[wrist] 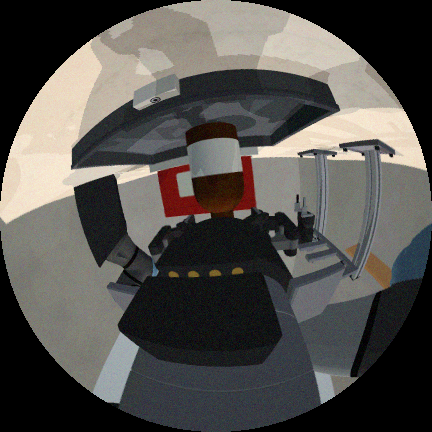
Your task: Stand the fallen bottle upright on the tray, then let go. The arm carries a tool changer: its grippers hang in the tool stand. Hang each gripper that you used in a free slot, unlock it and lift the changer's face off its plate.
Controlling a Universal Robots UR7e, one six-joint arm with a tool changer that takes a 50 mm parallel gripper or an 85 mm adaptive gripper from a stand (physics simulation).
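Places are measured from the arm's base along level axes (x ahead, y left, z up), in millimetres.
Pixels of known places: arm's base at its link origin: (pixel 112 242).
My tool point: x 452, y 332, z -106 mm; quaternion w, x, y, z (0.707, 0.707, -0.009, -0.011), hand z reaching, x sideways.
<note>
For each thing: its top centre in the pictures, then the offset to it from my tool point. "*": a spot on its surface instead.
- brown bottle at its top centre: (pixel 223 231) dy -181, dx -6, dz +25 mm
- dark tray at a spot on its surface: (pixel 260 82) * dy -52, dx +37, dz -121 mm
- light block at a spot on its surface: (pixel 156 92) * dy -47, dx -25, dz -122 mm
- red panel at a spot on its surface: (pixel 170 204) * dy -365, dx -166, dz +4 mm
The view is upside down. The brown bottle (pixel 215 157) with a white label is upright, its base over the floor of the dark tray (pixel 260 82) and its neck towards my gripper. My gripper (pixel 223 216) has its finger linkages spread to either side of the bottle's neck. It is open; its black body hides the fingertips and the end of the neck. The tool stand (pixel 374 200) is at the right, with two upright posts and slotted rails. A dark gripper (pixel 306 227) hangs at the stand.
A light block (pixel 156 92) with a round mark is at the tray's edge. A red panel (pixel 170 204) with a pale patch is behind the bottle. A dark block (pixel 100 215) is at the left. A blue rounded thing (pixel 415 262) and an orange strip (pixel 372 265) are at the right.
</note>
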